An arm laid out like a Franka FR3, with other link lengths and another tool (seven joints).
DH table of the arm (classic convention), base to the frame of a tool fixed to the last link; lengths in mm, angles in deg. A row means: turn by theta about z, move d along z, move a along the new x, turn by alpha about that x. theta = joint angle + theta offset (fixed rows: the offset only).
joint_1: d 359.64  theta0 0  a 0  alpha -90
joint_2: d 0  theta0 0  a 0  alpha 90
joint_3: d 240.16  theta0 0  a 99  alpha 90
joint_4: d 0  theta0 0  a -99  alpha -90
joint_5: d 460.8  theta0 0  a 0  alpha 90
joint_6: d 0  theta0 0  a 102.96  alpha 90
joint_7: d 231  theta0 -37.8  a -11.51  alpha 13.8
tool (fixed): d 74.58  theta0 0  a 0  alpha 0
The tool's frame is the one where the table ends.
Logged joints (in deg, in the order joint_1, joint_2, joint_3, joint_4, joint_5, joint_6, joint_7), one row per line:
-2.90 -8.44 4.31 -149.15 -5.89 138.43 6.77
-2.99 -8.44 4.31 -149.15 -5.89 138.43 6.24
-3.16 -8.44 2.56 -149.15 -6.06 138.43 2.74
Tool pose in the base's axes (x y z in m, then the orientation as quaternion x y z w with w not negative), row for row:
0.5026 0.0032 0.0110 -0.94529 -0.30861 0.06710 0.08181
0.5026 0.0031 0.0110 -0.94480 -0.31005 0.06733 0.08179
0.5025 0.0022 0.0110 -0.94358 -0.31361 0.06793 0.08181
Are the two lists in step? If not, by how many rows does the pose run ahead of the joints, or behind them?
The pose runs 1 row behind the joints: the pose in row i belongs to the joints in row i - 1.
